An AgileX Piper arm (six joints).
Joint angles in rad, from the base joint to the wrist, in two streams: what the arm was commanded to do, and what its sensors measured. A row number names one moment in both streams.
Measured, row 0:
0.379 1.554 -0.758 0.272 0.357 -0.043
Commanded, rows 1 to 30:
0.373 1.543 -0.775 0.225 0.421 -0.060
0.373 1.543 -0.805 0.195 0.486 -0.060
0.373 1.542 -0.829 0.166 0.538 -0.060
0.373 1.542 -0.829 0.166 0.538 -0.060
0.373 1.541 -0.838 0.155 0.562 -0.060
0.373 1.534 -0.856 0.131 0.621 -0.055
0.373 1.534 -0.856 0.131 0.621 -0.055
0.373 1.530 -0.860 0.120 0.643 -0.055
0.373 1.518 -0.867 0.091 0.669 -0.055
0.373 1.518 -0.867 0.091 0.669 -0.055
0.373 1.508 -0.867 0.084 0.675 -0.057
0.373 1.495 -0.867 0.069 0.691 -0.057
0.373 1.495 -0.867 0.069 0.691 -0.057
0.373 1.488 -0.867 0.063 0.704 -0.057
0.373 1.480 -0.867 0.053 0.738 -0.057
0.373 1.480 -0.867 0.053 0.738 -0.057
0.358 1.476 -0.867 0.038 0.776 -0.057
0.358 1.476 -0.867 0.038 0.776 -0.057
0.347 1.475 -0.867 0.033 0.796 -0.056
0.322 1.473 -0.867 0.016 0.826 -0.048
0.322 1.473 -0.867 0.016 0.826 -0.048
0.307 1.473 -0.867 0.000 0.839 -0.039
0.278 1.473 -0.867 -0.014 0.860 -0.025
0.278 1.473 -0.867 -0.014 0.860 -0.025
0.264 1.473 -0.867 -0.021 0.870 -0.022
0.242 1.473 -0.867 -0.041 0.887 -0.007
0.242 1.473 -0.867 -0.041 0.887 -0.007
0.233 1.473 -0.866 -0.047 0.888 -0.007
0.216 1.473 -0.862 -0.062 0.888 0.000
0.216 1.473 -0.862 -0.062 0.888 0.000
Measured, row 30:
0.239 1.484 -0.861 -0.034 0.872 -0.014
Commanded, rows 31 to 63:
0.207 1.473 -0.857 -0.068 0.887 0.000
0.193 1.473 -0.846 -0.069 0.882 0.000
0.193 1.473 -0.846 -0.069 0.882 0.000
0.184 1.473 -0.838 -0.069 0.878 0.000
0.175 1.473 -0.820 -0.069 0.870 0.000
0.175 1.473 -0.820 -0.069 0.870 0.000
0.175 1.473 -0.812 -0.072 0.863 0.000
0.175 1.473 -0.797 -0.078 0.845 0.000
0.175 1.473 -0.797 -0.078 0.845 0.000
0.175 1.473 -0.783 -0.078 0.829 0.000
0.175 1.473 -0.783 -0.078 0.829 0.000
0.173 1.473 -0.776 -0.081 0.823 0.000
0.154 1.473 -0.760 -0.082 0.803 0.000
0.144 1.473 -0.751 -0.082 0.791 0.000
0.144 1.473 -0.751 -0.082 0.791 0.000
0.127 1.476 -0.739 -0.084 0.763 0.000
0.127 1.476 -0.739 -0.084 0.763 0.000
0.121 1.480 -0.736 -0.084 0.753 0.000
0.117 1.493 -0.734 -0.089 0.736 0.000
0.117 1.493 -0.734 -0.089 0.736 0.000
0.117 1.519 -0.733 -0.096 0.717 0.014
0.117 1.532 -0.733 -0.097 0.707 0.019
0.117 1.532 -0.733 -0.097 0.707 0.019
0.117 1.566 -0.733 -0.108 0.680 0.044
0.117 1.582 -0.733 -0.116 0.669 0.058
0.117 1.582 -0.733 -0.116 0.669 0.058
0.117 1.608 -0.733 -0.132 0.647 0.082
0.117 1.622 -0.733 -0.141 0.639 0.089
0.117 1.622 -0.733 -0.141 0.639 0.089
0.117 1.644 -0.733 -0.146 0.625 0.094
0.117 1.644 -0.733 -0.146 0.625 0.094
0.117 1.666 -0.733 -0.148 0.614 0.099
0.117 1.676 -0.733 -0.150 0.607 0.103
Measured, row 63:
0.123 1.652 -0.741 -0.135 0.625 0.087
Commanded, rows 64 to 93:
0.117 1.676 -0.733 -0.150 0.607 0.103
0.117 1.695 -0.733 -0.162 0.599 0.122
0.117 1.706 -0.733 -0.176 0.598 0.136
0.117 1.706 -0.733 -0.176 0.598 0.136
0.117 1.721 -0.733 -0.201 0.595 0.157
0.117 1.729 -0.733 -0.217 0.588 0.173
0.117 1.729 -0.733 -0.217 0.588 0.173
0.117 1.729 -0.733 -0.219 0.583 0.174
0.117 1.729 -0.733 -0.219 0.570 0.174
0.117 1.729 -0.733 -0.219 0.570 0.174
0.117 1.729 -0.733 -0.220 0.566 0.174
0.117 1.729 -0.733 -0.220 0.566 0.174
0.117 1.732 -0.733 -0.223 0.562 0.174
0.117 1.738 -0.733 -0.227 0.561 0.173
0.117 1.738 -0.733 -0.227 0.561 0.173
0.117 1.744 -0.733 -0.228 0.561 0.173
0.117 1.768 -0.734 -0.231 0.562 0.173
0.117 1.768 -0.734 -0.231 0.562 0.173
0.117 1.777 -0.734 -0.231 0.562 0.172
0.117 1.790 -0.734 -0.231 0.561 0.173
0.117 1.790 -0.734 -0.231 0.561 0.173
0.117 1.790 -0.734 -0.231 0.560 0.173
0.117 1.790 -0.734 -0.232 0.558 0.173
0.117 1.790 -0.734 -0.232 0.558 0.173
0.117 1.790 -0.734 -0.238 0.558 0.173
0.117 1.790 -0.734 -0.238 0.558 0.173
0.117 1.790 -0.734 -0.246 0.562 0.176
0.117 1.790 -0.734 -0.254 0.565 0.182
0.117 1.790 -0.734 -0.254 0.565 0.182
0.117 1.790 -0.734 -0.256 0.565 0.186
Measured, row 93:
0.123 1.775 -0.741 -0.226 0.557 0.171
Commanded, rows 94 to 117:
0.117 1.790 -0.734 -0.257 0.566 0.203
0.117 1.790 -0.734 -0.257 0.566 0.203
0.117 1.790 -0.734 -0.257 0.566 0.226
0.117 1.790 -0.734 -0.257 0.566 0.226
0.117 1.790 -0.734 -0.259 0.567 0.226
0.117 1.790 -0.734 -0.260 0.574 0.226
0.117 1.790 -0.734 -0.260 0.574 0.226
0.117 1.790 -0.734 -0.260 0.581 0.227
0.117 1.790 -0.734 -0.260 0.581 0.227
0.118 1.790 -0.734 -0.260 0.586 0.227
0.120 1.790 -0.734 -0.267 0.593 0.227
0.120 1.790 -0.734 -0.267 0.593 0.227
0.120 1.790 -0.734 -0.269 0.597 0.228
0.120 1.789 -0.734 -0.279 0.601 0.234
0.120 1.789 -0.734 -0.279 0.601 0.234
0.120 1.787 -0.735 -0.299 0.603 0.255
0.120 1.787 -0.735 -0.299 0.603 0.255
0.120 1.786 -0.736 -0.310 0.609 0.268
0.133 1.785 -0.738 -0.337 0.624 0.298
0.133 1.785 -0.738 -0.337 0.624 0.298
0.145 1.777 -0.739 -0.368 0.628 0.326
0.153 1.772 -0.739 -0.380 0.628 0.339
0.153 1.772 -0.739 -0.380 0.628 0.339
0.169 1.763 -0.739 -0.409 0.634 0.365
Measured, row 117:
0.153 1.777 -0.742 -0.365 0.620 0.325
